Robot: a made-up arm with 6 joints.
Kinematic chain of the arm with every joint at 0, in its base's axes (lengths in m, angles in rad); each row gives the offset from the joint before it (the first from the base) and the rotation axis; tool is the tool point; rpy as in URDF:
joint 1: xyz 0 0 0.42 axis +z
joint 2: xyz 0 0 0 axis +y
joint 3: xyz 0.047 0 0.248 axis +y
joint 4: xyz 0.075 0 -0.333 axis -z
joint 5: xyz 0 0 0 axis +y
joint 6: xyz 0.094 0 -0.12 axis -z
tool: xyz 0 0 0 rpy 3.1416 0 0
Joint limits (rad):
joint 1: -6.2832..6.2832
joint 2: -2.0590..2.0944
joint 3: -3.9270..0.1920
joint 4: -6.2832..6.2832
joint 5: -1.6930..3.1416
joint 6: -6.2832..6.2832
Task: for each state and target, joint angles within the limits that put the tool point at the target. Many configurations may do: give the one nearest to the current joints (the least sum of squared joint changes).
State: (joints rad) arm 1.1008 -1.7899 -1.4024 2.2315 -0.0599 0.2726
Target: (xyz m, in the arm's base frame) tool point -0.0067 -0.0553 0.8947
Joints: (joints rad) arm 0.8565 -1.5915 -1.0392 2.4822 0.3243 0.2726
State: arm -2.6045 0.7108 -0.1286 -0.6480 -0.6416 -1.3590
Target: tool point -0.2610 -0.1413 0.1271
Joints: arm -2.8634 0.8107 -0.5078 -0.4671 -0.5443 -1.3590
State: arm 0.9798 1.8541 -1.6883 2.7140 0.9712 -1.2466
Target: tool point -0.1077 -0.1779 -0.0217
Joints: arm 1.0420 2.0688 -0.9406 2.7104 0.7152 -1.2466
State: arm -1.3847 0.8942 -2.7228 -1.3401 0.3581 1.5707
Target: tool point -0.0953 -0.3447 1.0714
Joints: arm -1.8719 0.3709 -2.8801 -1.3093 0.5882 1.5707
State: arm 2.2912 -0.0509 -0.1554 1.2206 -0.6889 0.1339
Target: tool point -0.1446 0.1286 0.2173
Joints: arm 2.9462 0.1505 0.0019 0.9235 -0.2738 0.1339
